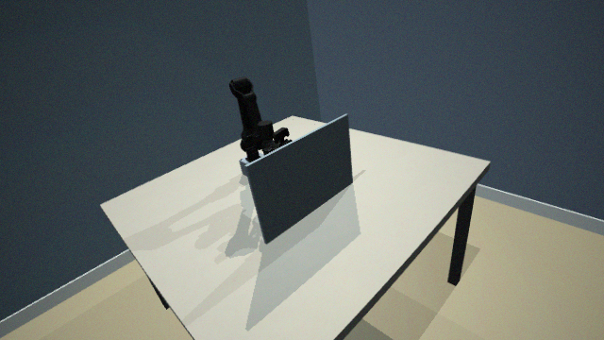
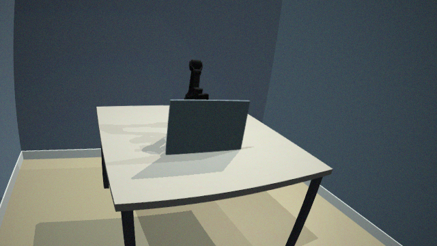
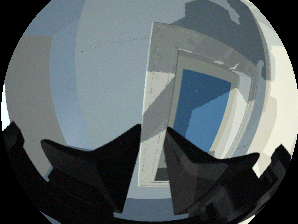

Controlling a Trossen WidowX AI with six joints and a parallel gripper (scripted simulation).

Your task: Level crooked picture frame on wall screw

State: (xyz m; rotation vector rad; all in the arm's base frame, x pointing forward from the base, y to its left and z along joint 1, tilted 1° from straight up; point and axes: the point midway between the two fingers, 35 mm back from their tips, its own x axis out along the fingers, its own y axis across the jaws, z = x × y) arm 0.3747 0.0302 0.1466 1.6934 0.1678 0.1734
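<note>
My gripper tip is now 5 cm above the picture frame, 1 cm to the right of it and 1 cm short of it. From my gripper tip the other things lie so: wall panel 6 cm below, 2 cm ahead.
</note>
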